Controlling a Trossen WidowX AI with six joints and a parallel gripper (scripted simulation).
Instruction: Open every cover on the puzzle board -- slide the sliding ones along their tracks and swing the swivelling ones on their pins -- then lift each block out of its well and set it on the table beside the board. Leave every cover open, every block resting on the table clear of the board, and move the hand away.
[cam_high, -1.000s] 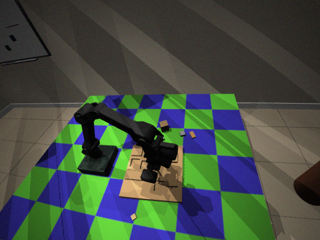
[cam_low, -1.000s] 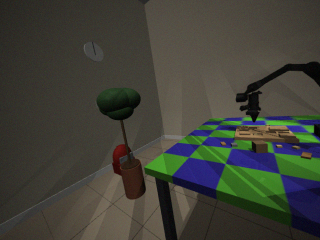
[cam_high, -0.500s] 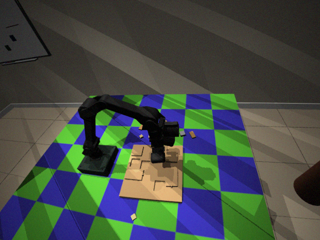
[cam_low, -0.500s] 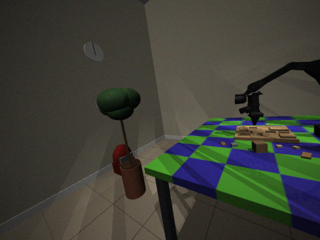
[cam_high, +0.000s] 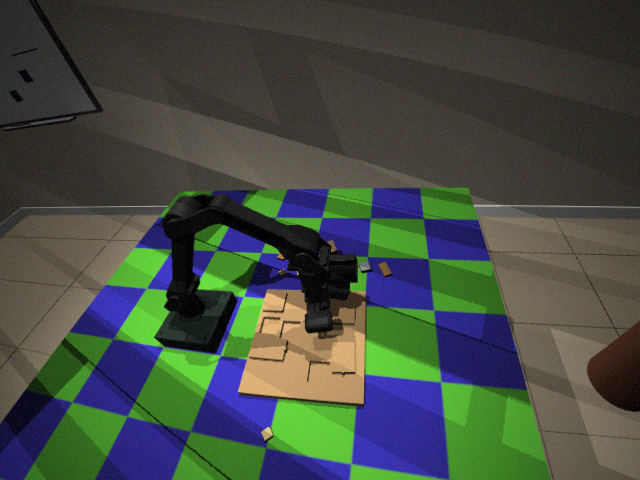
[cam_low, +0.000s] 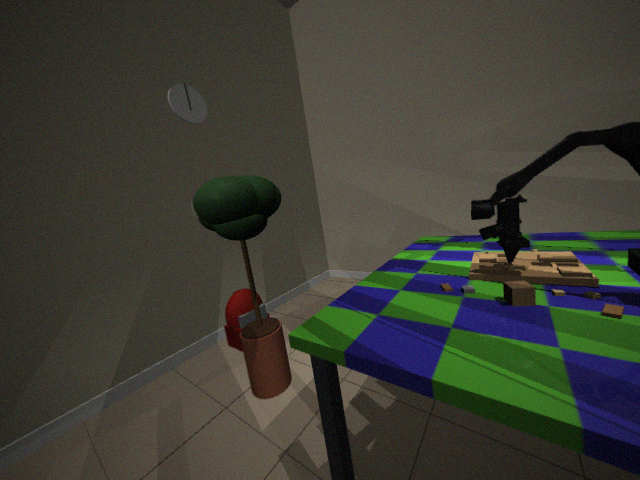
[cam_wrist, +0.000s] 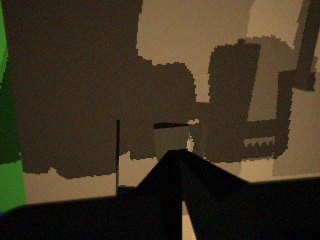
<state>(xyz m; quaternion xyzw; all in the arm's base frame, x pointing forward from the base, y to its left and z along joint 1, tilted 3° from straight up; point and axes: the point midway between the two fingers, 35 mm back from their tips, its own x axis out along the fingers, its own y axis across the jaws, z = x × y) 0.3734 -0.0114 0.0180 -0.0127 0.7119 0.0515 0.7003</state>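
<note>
Right now the tan puzzle board is 40 mm to the right of my gripper tip, 40 mm behind it and 20 mm below it. Round my gripper tip: brown cube: 230 mm to the left, 20 mm below, 10 mm ahead; orange block: 180 mm ahead, 160 mm to the left, 40 mm below.
</note>
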